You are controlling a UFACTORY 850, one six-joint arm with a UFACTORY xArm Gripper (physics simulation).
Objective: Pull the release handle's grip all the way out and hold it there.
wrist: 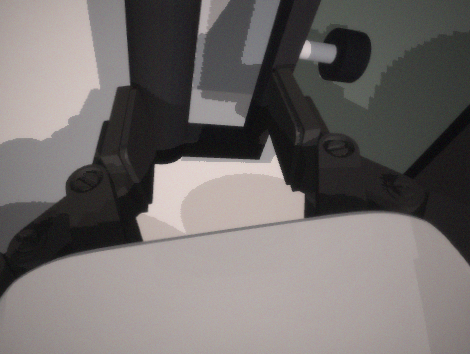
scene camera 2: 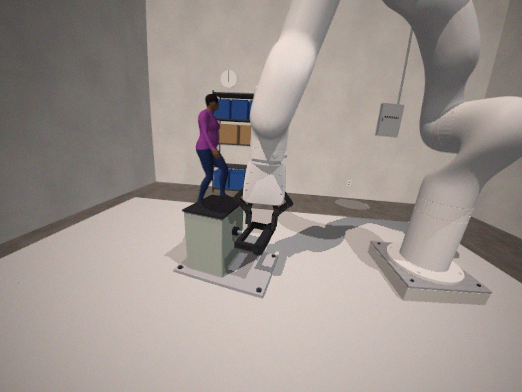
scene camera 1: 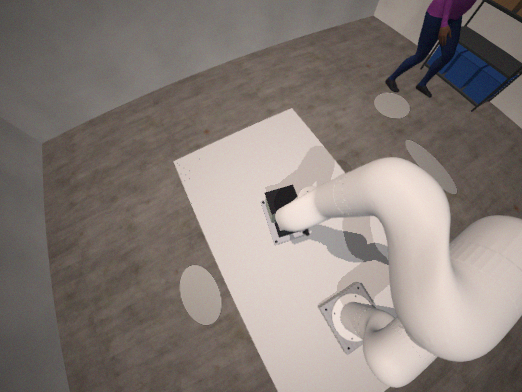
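The release handle, a black rectangular loop with a thick grip bar (scene camera 2: 265,241) (wrist: 162,50), stands out from the side of a pale green box (scene camera 2: 205,245) (wrist: 415,110) with a black top (scene camera 1: 281,196). A short bright rod (wrist: 320,51) joins the loop to a black collar (scene camera 2: 235,230) (wrist: 348,55) on the box. My gripper (scene camera 2: 261,225) (wrist: 208,106) points down over the loop, one finger at the grip bar's outer side and the other at the loop's bar nearest the box. It is shut on the loop across its width. In scene camera 1 the arm hides the fingers and handle.
The box stands on a grey base plate (scene camera 1: 269,227) (scene camera 2: 242,283) with bolts, on the white table (scene camera 1: 225,200) (scene camera 2: 150,325). The arm's base plate (scene camera 1: 345,345) (scene camera 2: 440,295) stands to the right. A person (scene camera 1: 440,40) (scene camera 2: 207,135) is beside the shelf unit in the background.
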